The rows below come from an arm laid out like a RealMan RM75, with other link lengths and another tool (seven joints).
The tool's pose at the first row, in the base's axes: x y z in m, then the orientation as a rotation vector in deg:
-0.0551, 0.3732, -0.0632, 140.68, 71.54, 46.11
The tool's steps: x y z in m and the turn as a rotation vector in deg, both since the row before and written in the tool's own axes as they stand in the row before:
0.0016, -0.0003, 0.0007, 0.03, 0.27, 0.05
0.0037, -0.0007, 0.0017, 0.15, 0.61, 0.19
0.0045, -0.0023, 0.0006, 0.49, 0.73, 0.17
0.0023, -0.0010, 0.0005, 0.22, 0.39, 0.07
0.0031, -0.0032, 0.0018, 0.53, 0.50, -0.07
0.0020, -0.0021, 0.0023, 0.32, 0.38, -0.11
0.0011, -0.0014, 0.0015, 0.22, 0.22, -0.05
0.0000, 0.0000, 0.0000, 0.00, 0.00, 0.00
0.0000, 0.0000, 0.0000, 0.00, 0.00, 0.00
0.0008, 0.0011, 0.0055, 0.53, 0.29, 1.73
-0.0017, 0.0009, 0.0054, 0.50, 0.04, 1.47
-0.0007, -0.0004, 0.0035, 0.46, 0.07, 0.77
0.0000, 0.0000, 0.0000, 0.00, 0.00, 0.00
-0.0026, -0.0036, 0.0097, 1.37, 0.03, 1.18
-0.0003, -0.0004, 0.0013, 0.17, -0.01, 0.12
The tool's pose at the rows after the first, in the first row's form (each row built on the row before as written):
-0.0541, 0.3747, -0.0633, 140.72, 71.60, 46.47
-0.0518, 0.3781, -0.0637, 140.93, 71.70, 47.27
-0.0508, 0.3831, -0.0636, 141.37, 72.11, 48.08
-0.0501, 0.3856, -0.0636, 141.55, 72.32, 48.53
-0.0497, 0.3901, -0.0653, 141.84, 72.95, 48.96
-0.0488, 0.3931, -0.0673, 141.95, 73.43, 49.31
-0.0484, 0.3949, -0.0687, 142.05, 73.72, 49.50
-0.0484, 0.3949, -0.0687, 142.05, 73.72, 49.50
-0.0484, 0.3949, -0.0687, 142.05, 73.72, 49.50
-0.0441, 0.3953, -0.0723, 143.89, 72.24, 50.06
-0.0411, 0.3939, -0.0770, 145.51, 70.93, 50.23
-0.0397, 0.3939, -0.0803, 146.50, 70.40, 50.30
-0.0397, 0.3939, -0.0803, 146.50, 70.40, 50.30
-0.0377, 0.3952, -0.0907, 148.54, 70.04, 50.04
-0.0374, 0.3954, -0.0920, 148.77, 70.02, 49.98

